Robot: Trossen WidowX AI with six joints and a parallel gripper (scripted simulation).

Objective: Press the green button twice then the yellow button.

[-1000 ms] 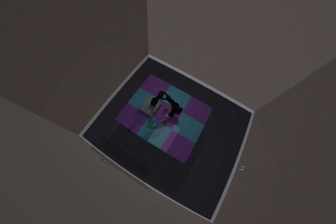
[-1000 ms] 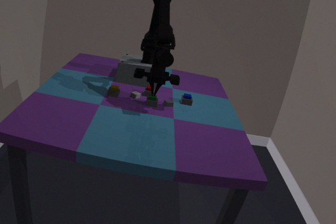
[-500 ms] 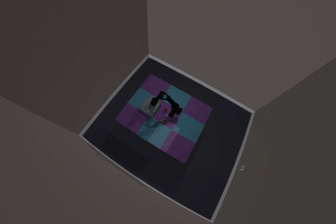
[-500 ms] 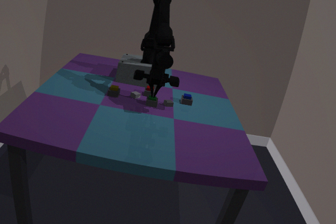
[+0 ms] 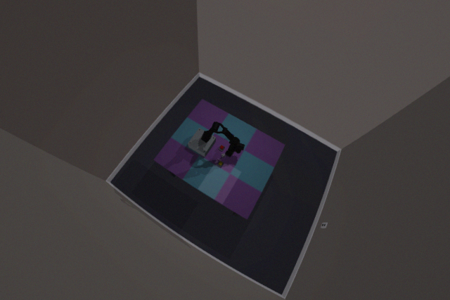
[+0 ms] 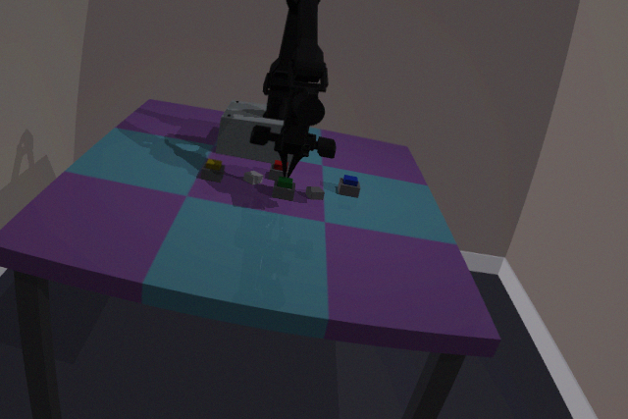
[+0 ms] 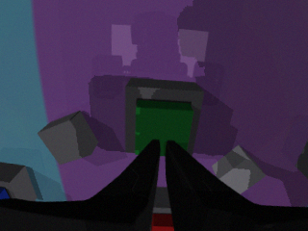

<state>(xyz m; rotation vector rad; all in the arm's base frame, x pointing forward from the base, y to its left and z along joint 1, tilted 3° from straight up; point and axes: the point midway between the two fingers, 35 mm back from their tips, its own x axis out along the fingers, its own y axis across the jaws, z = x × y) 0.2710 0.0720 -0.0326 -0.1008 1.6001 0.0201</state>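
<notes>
The yellow button is 10 mm behind my gripper tip, 170 mm to the right of it and 10 mm below it. Round my gripper tip: green button 10 mm ahead, 10 mm below; grey block 30 mm behind, 70 mm to the left, 30 mm below; white block 40 mm behind, 80 mm to the right, 30 mm below.
</notes>
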